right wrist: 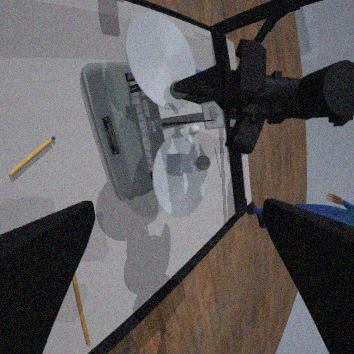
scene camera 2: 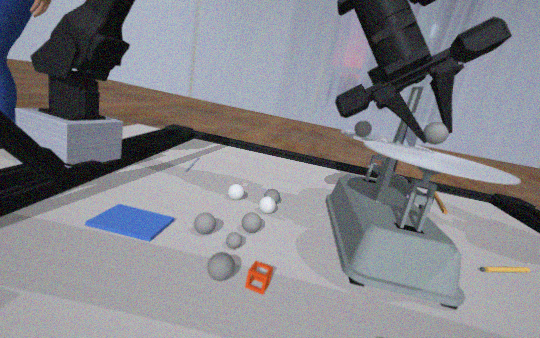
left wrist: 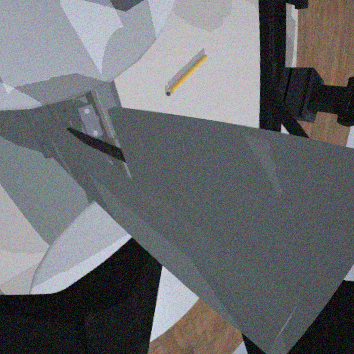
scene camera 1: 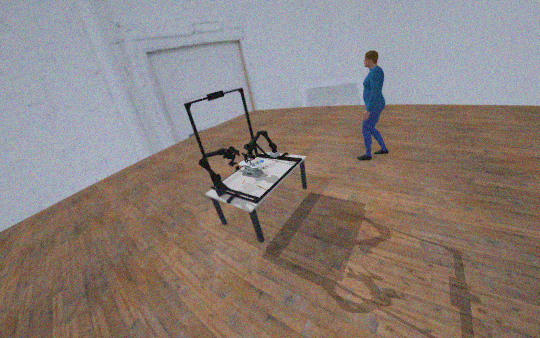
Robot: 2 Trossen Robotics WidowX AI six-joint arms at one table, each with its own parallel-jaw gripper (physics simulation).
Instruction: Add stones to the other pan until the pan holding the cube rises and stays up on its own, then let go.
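Frame: origin at the left arm's base, x ahead, y left, z up, level; metres.
Seen in the pictures: left gripper, fingertip midpoint: [right wrist: 174, 89] [scene camera 2: 437, 138] [scene camera 1: 246, 162]; right gripper, fingertip midpoint: [right wrist: 179, 208] [scene camera 1: 238, 159]; left arm's base, origin of the base link: [scene camera 2: 73, 115] [scene camera 1: 274, 151]; right arm's base, origin of the base link: [left wrist: 314, 97] [scene camera 1: 219, 187].
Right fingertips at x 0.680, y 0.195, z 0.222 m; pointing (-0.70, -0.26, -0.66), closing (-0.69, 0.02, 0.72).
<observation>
Pixels of each thing's top centre, then the offset from my right fingertips to it. Level surfaces: height alone.
- grey balance scale, middle of its top: [left wrist: 334, 279] [right wrist: 220, 113] [scene camera 2: 423, 87] [scene camera 1: 248, 157] 0.087 m right, 0.179 m back, 0.076 m down
- white table, its level: 0.309 m down
- grey cube, middle of its top: [right wrist: 186, 163] [scene camera 2: 409, 128] 0.017 m right, 0.175 m back, 0.135 m down
- dark stone, middle of its top: [scene camera 2: 365, 120] [right wrist: 209, 162] 0.017 m right, 0.244 m back, 0.138 m down
- orange wire cube, middle of its top: [scene camera 2: 261, 268] 0.299 m right, 0.287 m back, 0.289 m down
- blue mat, middle of its top: [scene camera 2: 133, 219] 0.280 m right, 0.470 m back, 0.304 m down
- yellow pencil, middle of its top: [left wrist: 188, 74] [right wrist: 33, 154] [scene camera 2: 505, 267] 0.039 m right, 0.001 m ahead, 0.302 m down
A grey balance scale [scene camera 1: 252, 172] [scene camera 2: 386, 255] [right wrist: 105, 116] stands on the white table [scene camera 1: 245, 188]. In the right wrist view a grey cube [right wrist: 175, 165] sits on one pan [right wrist: 168, 201], with a dark stone [right wrist: 203, 162] beside it. My left gripper [scene camera 2: 424, 139] [right wrist: 174, 89] [scene camera 1: 248, 157] is at the rim of the other pan [right wrist: 154, 46] [scene camera 2: 403, 152], shut on a light grey stone [scene camera 2: 433, 132] [left wrist: 77, 242]. My right gripper [right wrist: 179, 208] [scene camera 1: 234, 160] is open and empty, hanging above the scale. Several loose stones [scene camera 2: 251, 222] lie on the table.
An orange wire cube [scene camera 2: 259, 277] and a blue mat [scene camera 2: 134, 221] lie near the loose stones. A yellow pencil [left wrist: 186, 74] [right wrist: 31, 156] lies beyond the scale. A black frame [scene camera 1: 215, 95] stands over the table. A person [scene camera 1: 373, 100] walks in the room.
</observation>
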